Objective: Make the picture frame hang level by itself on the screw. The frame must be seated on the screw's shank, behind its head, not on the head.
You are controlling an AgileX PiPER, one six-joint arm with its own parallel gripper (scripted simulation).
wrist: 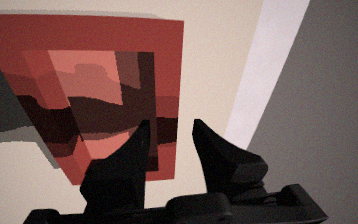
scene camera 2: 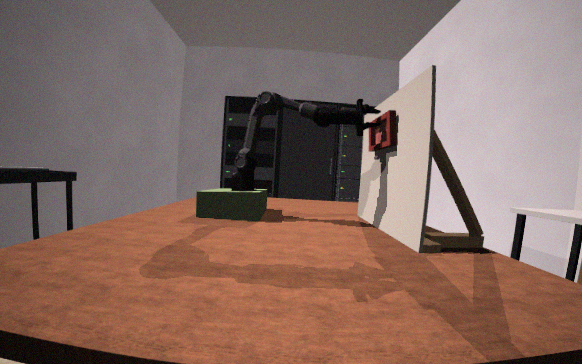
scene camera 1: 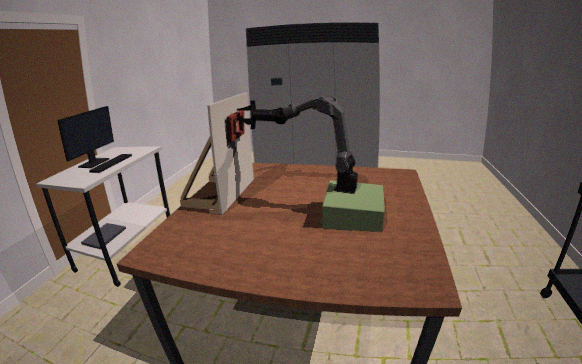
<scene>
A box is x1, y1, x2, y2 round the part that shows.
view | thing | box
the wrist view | my gripper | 23, 119, 327, 223
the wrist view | red picture frame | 0, 14, 183, 184
</scene>
